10 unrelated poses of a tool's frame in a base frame.
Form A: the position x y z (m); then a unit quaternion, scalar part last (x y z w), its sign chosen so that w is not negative.
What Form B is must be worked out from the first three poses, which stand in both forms.
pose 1, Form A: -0.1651, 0.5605, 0.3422, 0.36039, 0.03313, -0.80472, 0.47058
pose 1, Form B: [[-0.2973, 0.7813, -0.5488, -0.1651], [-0.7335, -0.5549, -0.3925, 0.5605], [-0.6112, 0.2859, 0.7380, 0.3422], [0, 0, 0, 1]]
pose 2, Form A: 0.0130, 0.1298, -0.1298, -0.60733, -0.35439, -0.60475, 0.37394
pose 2, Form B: [[0.0174, 0.8827, 0.4695, 0.0130], [-0.0218, -0.4692, 0.8828, 0.1298], [0.9996, -0.0256, 0.0111, -0.1298], [0, 0, 0, 1]]
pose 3, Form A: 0.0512, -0.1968, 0.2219, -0.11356, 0.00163, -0.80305, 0.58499
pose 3, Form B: [[-0.2898, 0.9392, 0.1843, 0.0512], [-0.9399, -0.3156, 0.1302, -0.1968], [0.1805, -0.1355, 0.9742, 0.2219], [0, 0, 0, 1]]
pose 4, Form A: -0.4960, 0.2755, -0.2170, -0.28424, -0.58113, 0.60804, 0.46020
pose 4, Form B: [[-0.4148, -0.2293, -0.8805, -0.4960], [0.8900, 0.0990, -0.4451, 0.2755], [0.1892, -0.9683, 0.1630, -0.2170], [0, 0, 0, 1]]
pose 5, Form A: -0.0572, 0.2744, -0.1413, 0.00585, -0.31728, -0.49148, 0.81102
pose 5, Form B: [[0.3156, 0.7935, -0.5204, -0.0572], [-0.8009, 0.5168, 0.3024, 0.2744], [0.5089, 0.3214, 0.7986, -0.1413], [0, 0, 0, 1]]
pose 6, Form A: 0.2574, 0.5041, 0.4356, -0.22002, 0.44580, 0.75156, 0.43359
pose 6, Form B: [[-0.5272, -0.8479, 0.0559, 0.2574], [0.4556, -0.2265, 0.8609, 0.5041], [-0.7173, 0.4793, 0.5057, 0.4356], [0, 0, 0, 1]]
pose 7, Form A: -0.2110, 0.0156, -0.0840, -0.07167, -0.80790, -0.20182, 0.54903
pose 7, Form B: [[-0.3869, 0.3374, -0.8582, -0.2110], [-0.1058, 0.9083, 0.4048, 0.0156], [0.9160, 0.2474, -0.3157, -0.0840], [0, 0, 0, 1]]
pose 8, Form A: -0.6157, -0.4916, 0.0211, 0.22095, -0.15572, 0.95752, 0.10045
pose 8, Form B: [[-0.8822, -0.2612, 0.3918, -0.6157], [0.1236, -0.9313, -0.3426, -0.4916], [0.4544, -0.2538, 0.8539, 0.0211], [0, 0, 0, 1]]
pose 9, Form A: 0.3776, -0.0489, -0.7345, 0.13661, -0.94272, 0.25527, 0.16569
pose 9, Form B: [[-0.9078, -0.3422, -0.2427, 0.3776], [-0.1730, 0.8323, -0.5266, -0.0489], [0.3821, -0.4360, -0.8148, -0.7345], [0, 0, 0, 1]]
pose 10, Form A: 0.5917, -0.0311, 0.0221, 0.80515, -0.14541, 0.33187, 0.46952
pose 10, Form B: [[0.7374, -0.5458, 0.3979, 0.5917], [0.0775, -0.5168, -0.8526, -0.0311], [0.6710, 0.6596, -0.3388, 0.0221], [0, 0, 0, 1]]
